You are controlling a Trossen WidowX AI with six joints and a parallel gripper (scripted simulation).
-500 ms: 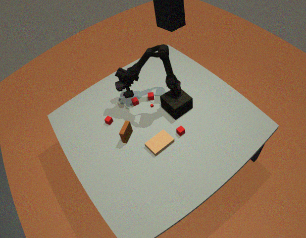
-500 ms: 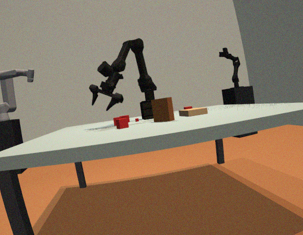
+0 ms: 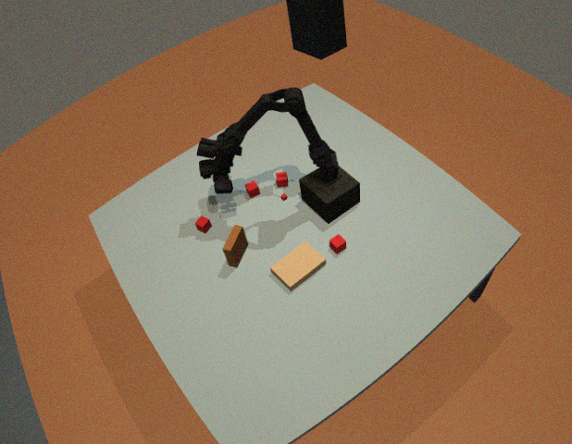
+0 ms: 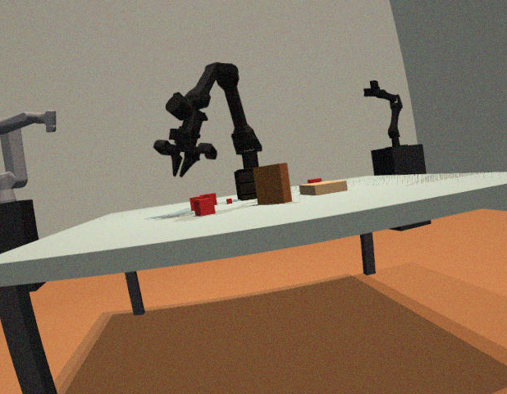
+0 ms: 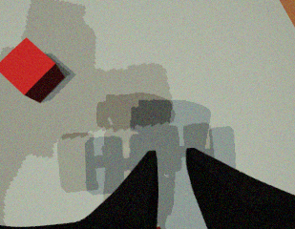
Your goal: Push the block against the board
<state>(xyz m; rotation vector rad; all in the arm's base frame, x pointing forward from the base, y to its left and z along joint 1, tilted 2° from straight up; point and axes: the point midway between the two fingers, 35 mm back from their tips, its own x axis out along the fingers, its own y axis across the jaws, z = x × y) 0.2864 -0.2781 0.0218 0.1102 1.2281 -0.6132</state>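
Now: the square block 110 mm ahead of my gripper tip, 240 mm to the left of it and 60 mm below it. The rest, counted from my gripper tip: small red ball: 170 mm behind, 170 mm to the left, 100 mm below; light tan board: 10 mm ahead, 430 mm to the left, 90 mm below.
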